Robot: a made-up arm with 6 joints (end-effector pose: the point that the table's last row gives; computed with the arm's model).
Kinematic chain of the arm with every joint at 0, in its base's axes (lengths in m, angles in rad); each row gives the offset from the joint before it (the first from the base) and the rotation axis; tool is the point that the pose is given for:
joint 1: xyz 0 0 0.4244 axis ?
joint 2: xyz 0 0 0 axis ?
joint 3: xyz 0 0 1.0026 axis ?
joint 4: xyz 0 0 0 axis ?
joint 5: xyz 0.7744 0 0 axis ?
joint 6: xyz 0 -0.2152 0 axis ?
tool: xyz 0 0 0
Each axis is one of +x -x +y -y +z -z.
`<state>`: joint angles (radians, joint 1 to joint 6).
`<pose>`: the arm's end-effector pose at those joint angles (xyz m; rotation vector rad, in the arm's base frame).
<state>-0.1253 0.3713 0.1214 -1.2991 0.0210 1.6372</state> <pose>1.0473 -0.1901 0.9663 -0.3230 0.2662 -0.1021</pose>
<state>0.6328 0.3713 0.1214 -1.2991 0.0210 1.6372</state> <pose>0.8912 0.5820 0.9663 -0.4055 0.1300 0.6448</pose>
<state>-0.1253 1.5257 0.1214 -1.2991 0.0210 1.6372</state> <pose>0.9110 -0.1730 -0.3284 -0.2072 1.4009 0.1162</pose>
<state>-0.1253 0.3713 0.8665 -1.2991 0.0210 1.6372</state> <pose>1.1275 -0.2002 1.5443 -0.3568 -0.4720 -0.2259</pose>
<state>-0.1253 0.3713 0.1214 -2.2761 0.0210 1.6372</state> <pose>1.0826 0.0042 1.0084 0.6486 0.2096 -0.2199</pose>
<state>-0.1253 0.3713 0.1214 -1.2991 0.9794 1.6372</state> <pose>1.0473 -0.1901 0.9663 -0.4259 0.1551 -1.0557</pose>
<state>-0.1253 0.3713 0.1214 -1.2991 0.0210 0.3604</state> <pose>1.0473 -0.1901 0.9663 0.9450 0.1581 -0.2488</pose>
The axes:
joint 1: +z
joint 2: +y
joint 3: -y
joint 4: -x
joint 5: -y
joint 6: -x

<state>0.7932 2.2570 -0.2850 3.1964 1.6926 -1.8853</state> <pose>-0.0621 0.2432 -0.6381 0.0033 -1.7196 -0.7035</pose>
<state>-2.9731 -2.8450 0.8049 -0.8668 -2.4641 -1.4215</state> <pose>1.0111 0.3133 -0.7680 -0.8625 -0.5088 -2.0242</pose>
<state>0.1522 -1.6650 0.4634 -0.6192 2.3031 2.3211</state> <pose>-1.2603 -0.3706 1.0533 1.9630 -0.6763 -2.0729</pose>
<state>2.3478 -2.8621 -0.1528 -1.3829 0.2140 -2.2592</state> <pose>0.6535 -0.6072 -0.0229 0.2862 -0.4800 -0.4738</pose>
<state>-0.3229 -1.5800 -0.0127 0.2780 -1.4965 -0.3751</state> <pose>-1.0698 0.1398 1.1898 0.3413 -0.1802 -0.5802</pose>
